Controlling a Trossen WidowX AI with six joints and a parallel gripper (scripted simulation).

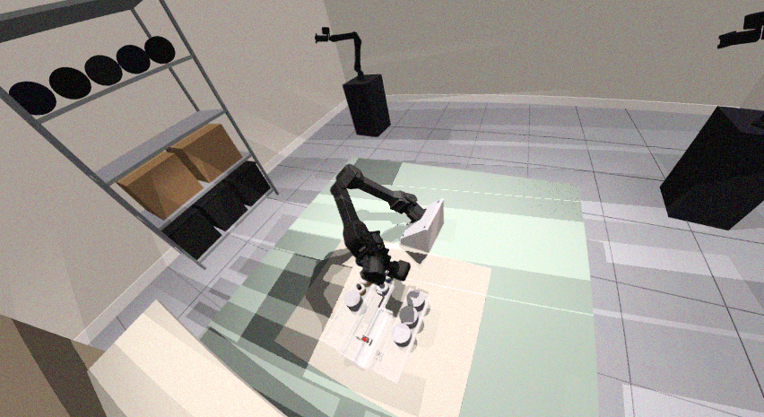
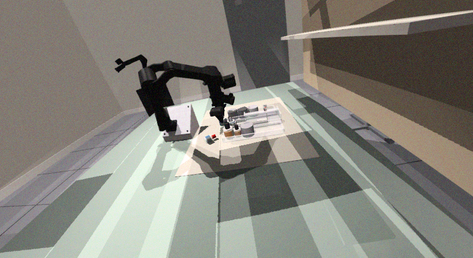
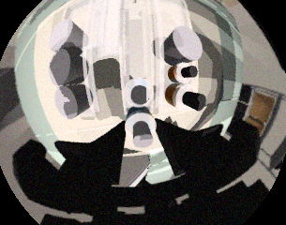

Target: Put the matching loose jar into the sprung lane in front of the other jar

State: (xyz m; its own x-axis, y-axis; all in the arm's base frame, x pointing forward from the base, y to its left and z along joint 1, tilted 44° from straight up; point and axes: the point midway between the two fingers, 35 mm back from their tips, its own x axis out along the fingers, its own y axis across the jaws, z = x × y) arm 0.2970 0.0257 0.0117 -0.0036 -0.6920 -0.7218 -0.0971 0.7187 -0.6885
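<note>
The clear sprung lane lies 17 cm ahead of my gripper tip, 4 cm to the left of it and 4 cm below it. Round my gripper tip: red-marked part 22 cm ahead, 6 cm to the left, 1 cm above.
</note>
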